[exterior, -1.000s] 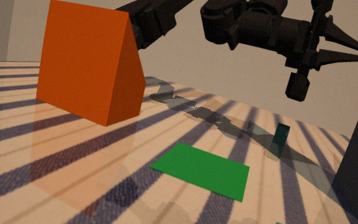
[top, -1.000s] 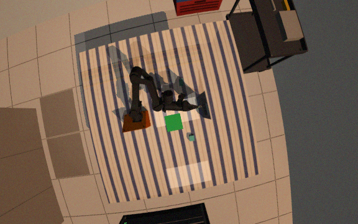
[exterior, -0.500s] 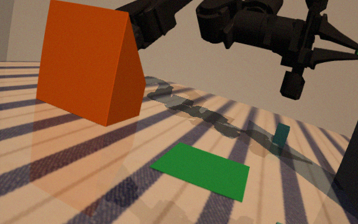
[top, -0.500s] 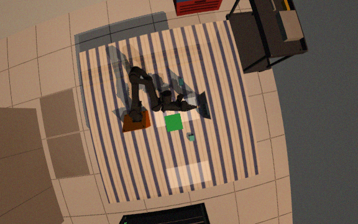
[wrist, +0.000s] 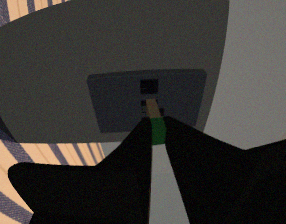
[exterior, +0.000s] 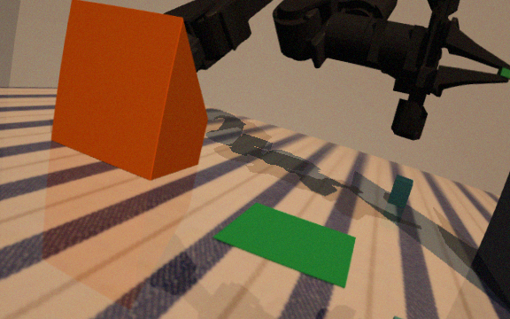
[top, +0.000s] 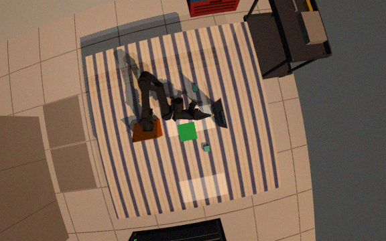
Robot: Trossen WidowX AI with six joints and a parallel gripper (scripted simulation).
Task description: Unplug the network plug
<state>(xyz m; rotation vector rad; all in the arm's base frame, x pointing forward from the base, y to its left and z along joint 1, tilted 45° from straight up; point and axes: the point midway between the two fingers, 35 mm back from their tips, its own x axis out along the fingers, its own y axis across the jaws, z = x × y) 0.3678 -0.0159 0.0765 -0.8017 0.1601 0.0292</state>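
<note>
Now: the green marked square 15 cm behind my gripper tip, 9 cm to the right of it and 21 cm below it. The rest, counted from my gripper tip: network plug: 1 cm ahead; dark upright panel: 7 cm ahead, 1 cm to the right, 8 cm below.
</note>
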